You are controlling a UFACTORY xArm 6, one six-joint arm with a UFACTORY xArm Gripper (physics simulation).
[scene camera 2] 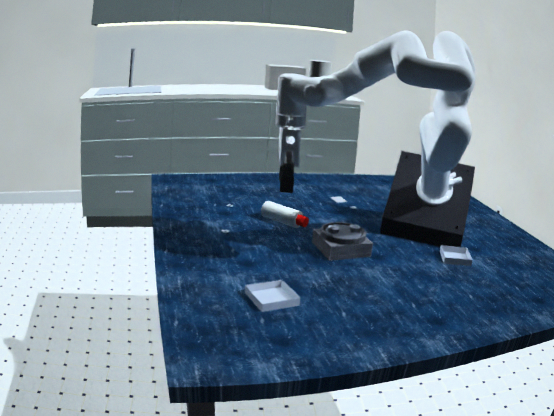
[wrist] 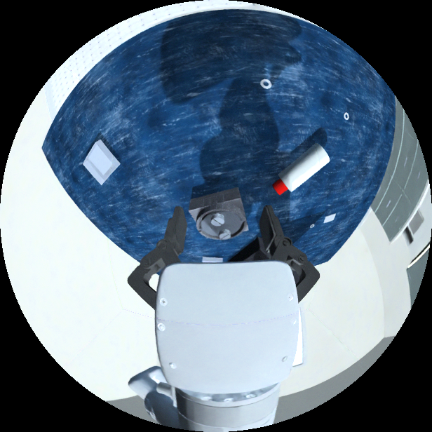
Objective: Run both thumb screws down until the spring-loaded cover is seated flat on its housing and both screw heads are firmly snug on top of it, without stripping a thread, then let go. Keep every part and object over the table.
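Seen in the pictures: gripper, fingertip midpoint: (scene camera 2: 285, 186); arm's base, link origin: (scene camera 2: 434, 188).
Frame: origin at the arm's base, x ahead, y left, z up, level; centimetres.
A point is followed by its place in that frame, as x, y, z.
Observation:
The housing (scene camera 2: 345, 250) @[31.4, 23.8, -12.0] (wrist: 216, 199) is a grey-brown square block on the table. The round dark cover (scene camera 2: 345, 237) @[31.5, 21.6, -9.2] (wrist: 206, 226) lies on top of it; any gap beneath is too small to judge. Two thumb screw heads show on the cover: one screw (scene camera 2: 333, 229) @[34.6, 19.6, -7.9] (wrist: 217, 220), and a second screw (scene camera 2: 354, 228) @[28.6, 17.8, -8.0] (wrist: 225, 234). How far they are down is unclear. My gripper (scene camera 2: 286, 190) @[48.0, 17.6, 2.3] (wrist: 223, 214) is open and empty, pointing down, high above the table. In the wrist view the housing shows between its fingers, well below them; in the scene view the gripper is left of and behind it.
A white bottle (scene camera 2: 280, 213) @[48.0, 1.4, -11.0] (wrist: 306, 167) with a red cap lies beside the housing. A white tray (scene camera 2: 272, 296) @[50.3, 46.1, -14.4] (wrist: 101, 162) is toward the front; a smaller tray (scene camera 2: 456, 255) @[-4.2, 19.0, -14.4] is near the robot's black base (scene camera 2: 425, 220) @[4.5, 8.2, -7.9]. Small white rings and a flat white square (scene camera 2: 338, 199) @[27.0, -25.9, -14.2] (wrist: 329, 218) lie farther back.

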